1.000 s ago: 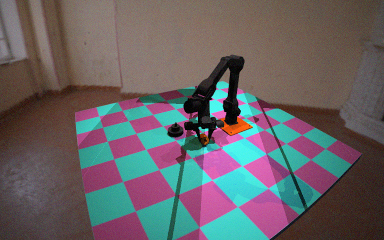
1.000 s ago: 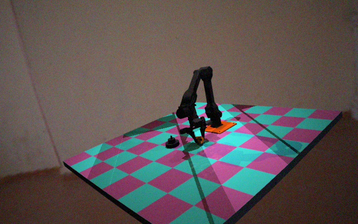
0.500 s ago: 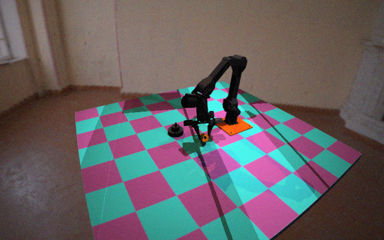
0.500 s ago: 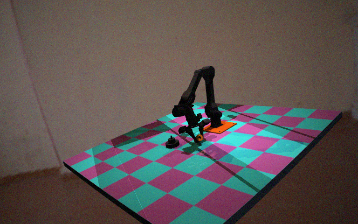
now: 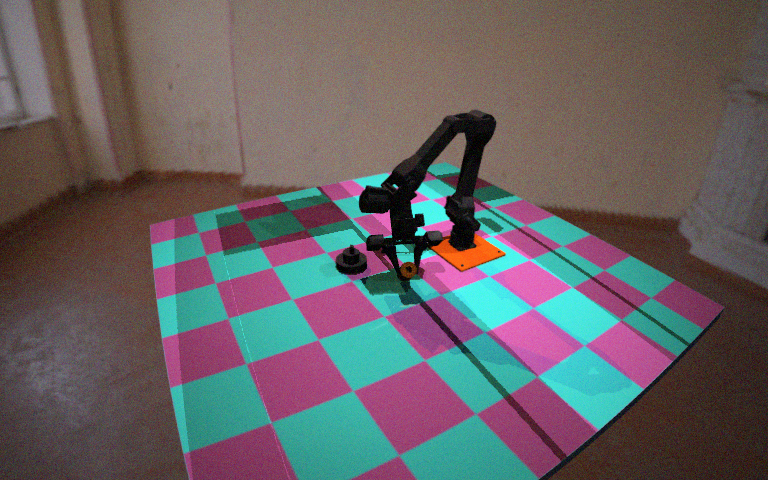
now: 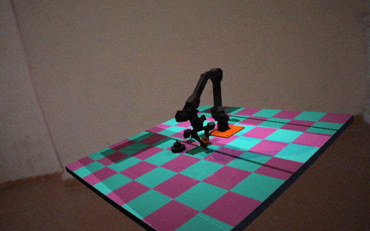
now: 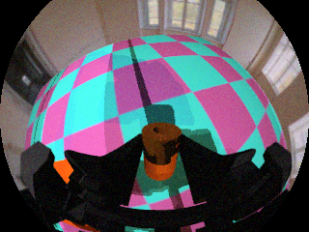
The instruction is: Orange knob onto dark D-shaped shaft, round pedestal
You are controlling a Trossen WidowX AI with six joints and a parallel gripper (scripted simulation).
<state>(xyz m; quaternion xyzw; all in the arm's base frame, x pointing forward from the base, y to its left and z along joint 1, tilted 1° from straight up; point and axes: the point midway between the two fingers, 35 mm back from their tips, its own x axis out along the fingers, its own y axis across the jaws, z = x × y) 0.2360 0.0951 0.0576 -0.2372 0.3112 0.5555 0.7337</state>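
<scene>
The round pedestal lies 150 mm to the right of my gripper tip, 90 mm ahead of it and 10 mm below it. The rest, counted from my gripper tip: orange knob 20 mm to the right.
</scene>
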